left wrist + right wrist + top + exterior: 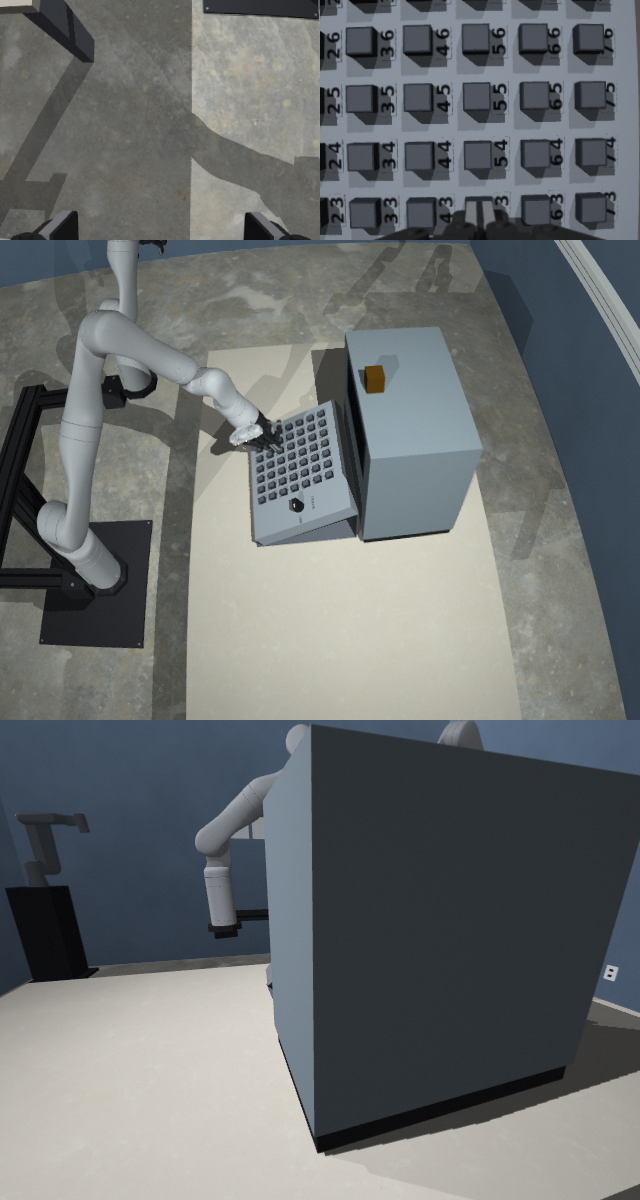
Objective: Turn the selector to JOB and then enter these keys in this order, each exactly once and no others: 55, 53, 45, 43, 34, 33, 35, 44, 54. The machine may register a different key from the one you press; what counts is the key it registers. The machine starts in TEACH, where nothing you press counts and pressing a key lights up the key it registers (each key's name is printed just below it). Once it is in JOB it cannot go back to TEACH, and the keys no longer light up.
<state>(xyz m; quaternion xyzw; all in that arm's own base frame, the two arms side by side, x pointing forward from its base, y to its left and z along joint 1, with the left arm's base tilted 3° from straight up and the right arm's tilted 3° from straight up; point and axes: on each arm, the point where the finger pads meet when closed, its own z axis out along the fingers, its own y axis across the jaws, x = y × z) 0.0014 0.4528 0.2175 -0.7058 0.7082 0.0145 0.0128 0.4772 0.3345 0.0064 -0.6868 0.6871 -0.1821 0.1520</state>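
My right hand is 70 mm short of the sloped grey key panel, 80 mm to the left of it and 50 mm above it. From my right hand the other things lie so: black selector knob (60 mm ahead, 200 mm to the right).
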